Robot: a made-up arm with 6 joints.
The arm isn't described. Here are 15 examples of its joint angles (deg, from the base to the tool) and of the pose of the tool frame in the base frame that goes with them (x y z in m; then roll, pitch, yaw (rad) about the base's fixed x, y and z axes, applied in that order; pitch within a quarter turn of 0, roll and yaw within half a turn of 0).
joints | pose
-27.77 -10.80 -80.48 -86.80 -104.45 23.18 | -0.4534 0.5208 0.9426 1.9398 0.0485 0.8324
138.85 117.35 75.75 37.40 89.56 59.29 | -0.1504 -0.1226 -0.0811 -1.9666 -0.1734 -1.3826
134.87 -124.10 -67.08 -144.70 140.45 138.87 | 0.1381 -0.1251 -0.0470 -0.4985 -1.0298 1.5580
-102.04 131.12 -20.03 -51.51 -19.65 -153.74 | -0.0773 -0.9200 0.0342 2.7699 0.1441 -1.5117
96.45 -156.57 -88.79 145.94 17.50 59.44 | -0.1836 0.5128 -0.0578 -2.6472 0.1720 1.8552
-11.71 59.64 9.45 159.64 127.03 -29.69 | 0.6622 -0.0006 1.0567 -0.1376 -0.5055 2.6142
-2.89 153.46 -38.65 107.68 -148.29 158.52 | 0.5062 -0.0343 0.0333 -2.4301 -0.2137 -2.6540
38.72 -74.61 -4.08 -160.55 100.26 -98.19 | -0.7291 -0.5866 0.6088 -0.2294 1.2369 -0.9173
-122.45 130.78 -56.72 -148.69 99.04 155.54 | -0.4305 -0.5650 0.5840 1.8193 -0.8760 1.9344
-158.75 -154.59 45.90 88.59 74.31 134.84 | 0.7648 0.0267 0.0416 0.4617 0.0643 -0.9324
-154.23 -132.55 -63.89 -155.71 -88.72 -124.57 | 0.3292 0.0597 -0.3006 -2.2957 0.2831 0.0072
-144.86 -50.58 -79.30 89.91 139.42 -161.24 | 0.6280 0.2249 0.5184 1.4013 -0.5095 -1.6875
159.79 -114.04 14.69 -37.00 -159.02 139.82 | 0.6472 -0.3725 0.3107 3.0825 0.1308 3.0079
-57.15 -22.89 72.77 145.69 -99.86 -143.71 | 0.1152 -0.2630 1.1349 -0.0525 0.8222 -1.9518
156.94 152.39 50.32 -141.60 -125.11 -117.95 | 0.0855 -0.1637 -0.1151 -1.6669 -0.8916 -1.3447
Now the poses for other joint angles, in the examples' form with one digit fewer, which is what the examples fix.
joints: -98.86 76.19 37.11 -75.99 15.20 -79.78
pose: -0.124 -0.946 0.316 -2.839 0.456 -2.013
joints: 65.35 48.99 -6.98 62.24 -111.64 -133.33
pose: 0.241 0.465 1.245 0.181 -0.016 -1.035
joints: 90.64 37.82 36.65 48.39 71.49 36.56
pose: -0.237 0.826 0.892 1.644 0.549 2.563
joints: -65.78 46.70 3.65 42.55 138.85 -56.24
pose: 0.426 -0.477 1.019 0.603 1.023 0.969
